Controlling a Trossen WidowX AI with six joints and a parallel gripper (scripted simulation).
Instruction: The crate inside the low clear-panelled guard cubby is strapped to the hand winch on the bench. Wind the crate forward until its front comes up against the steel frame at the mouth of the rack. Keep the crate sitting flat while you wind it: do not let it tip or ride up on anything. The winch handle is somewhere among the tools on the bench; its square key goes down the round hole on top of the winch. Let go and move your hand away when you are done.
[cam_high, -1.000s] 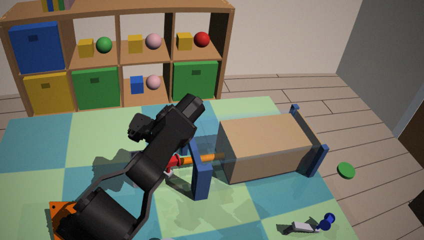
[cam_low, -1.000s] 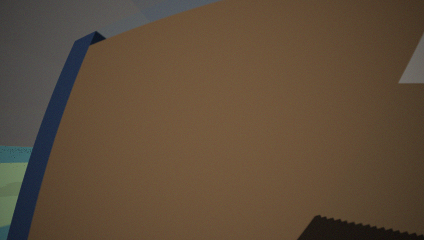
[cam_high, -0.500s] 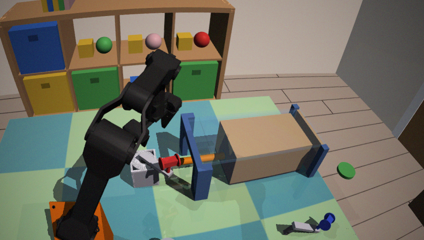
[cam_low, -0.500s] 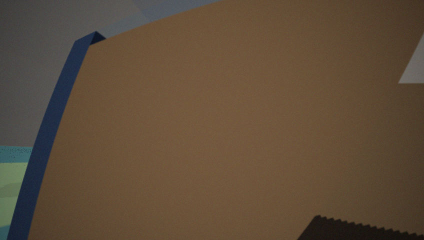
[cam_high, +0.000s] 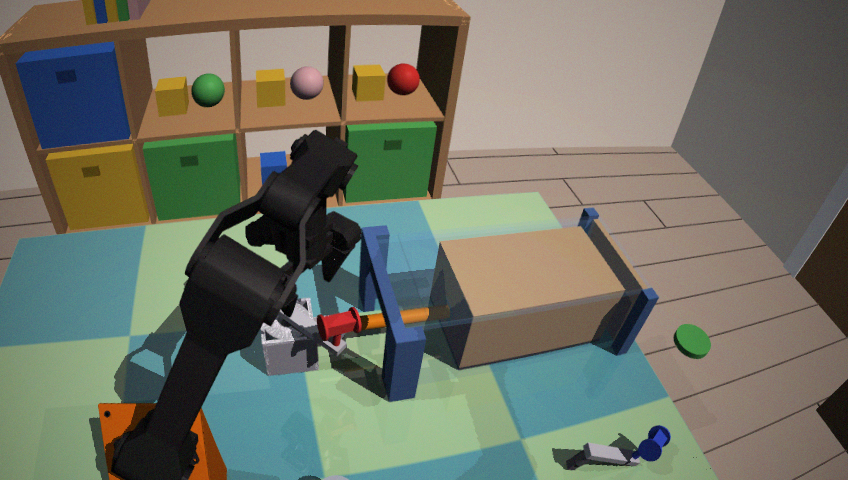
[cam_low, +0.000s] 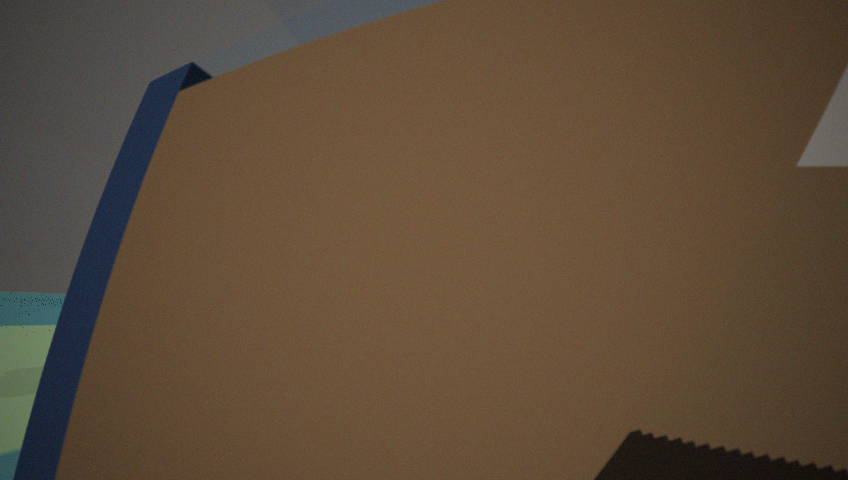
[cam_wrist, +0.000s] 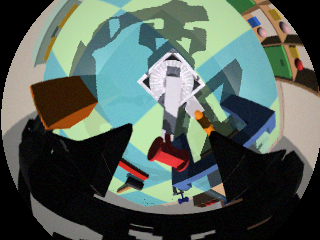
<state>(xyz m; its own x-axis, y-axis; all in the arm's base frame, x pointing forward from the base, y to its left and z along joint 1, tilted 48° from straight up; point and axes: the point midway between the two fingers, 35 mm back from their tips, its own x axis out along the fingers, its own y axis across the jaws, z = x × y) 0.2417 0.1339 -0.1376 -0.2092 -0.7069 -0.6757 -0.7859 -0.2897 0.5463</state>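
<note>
Now: the crank handle 60 mm below my gripper tip, 10 mm to the right of it and 10 mm ahead of it. The rest, counted from my gripper tip: blue frame 130 mm ahead, 70 mm below, 20 mm to the left; then red knob 40 mm to the right, 40 mm below, 40 mm ahead; then grey winch 140 mm below, 50 mm behind, 30 mm to the left.
</note>
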